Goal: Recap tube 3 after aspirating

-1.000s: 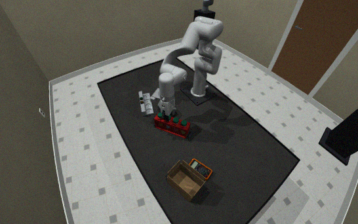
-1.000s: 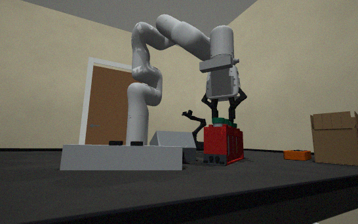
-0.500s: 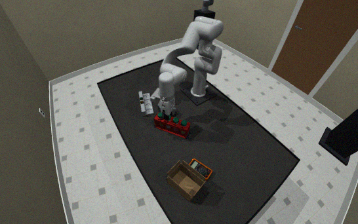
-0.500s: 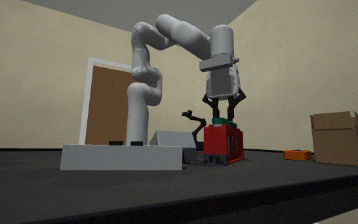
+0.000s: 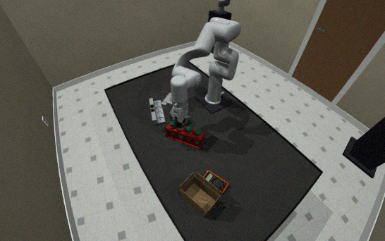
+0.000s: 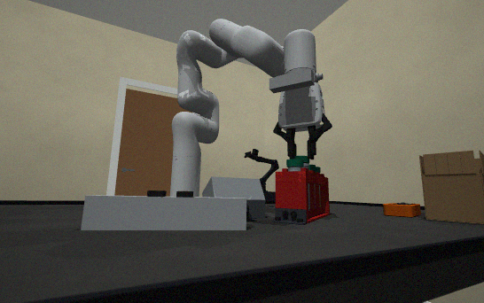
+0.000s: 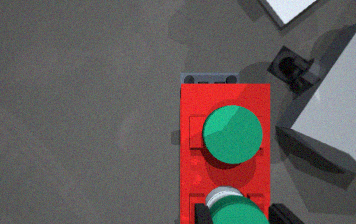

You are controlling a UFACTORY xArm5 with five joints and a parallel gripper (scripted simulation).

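Right now my hand is 11 cm to the left of the blue CYCLE key, 10 cm past it and 8 cm above it. From my hand the other things lie so: grey key housing 13 cm to the right, 10 cm below, 8 cm behind; green READY key 15 cm to the right, 10 cm behind, 8 cm below; orange meter 34 cm to the left, 13 cm below, 3 cm ahead.
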